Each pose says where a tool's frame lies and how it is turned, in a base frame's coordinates. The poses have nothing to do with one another.
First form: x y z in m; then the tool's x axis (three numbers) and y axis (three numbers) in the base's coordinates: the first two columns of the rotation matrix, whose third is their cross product.
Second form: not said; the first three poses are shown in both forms.
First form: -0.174, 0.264, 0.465, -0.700, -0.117, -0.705, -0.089, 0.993, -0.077
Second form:
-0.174, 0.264, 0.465
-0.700, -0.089, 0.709
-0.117, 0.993, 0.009
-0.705, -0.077, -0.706

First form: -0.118, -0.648, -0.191, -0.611, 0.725, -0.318, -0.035, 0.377, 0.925
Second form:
-0.118, -0.648, -0.191
-0.611, -0.035, 0.791
0.725, 0.377, 0.576
-0.318, 0.925, -0.205

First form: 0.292, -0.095, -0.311, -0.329, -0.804, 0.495, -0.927, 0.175, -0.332
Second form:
0.292, -0.095, -0.311
-0.329, -0.927, 0.180
-0.804, 0.175, -0.568
0.495, -0.332, -0.803

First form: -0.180, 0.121, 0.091, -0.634, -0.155, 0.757, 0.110, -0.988, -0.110
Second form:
-0.180, 0.121, 0.091
-0.634, 0.110, 0.765
-0.155, -0.988, 0.014
0.757, -0.110, 0.643

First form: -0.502, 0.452, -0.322, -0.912, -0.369, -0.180, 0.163, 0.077, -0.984
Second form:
-0.502, 0.452, -0.322
-0.912, 0.163, 0.377
-0.369, 0.077, -0.927
-0.180, -0.984, -0.010

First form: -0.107, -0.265, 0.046, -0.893, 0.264, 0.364, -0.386, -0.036, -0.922
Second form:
-0.107, -0.265, 0.046
-0.893, -0.386, -0.230
0.264, -0.036, -0.964
0.364, -0.922, 0.134

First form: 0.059, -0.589, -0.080, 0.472, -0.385, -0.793, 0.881, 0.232, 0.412
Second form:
0.059, -0.589, -0.080
0.472, 0.881, 0.025
-0.385, 0.232, -0.893
-0.793, 0.412, 0.449

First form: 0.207, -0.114, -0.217, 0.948, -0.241, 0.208, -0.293, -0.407, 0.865
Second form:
0.207, -0.114, -0.217
0.948, -0.293, -0.124
-0.241, -0.407, -0.881
0.208, 0.865, -0.456

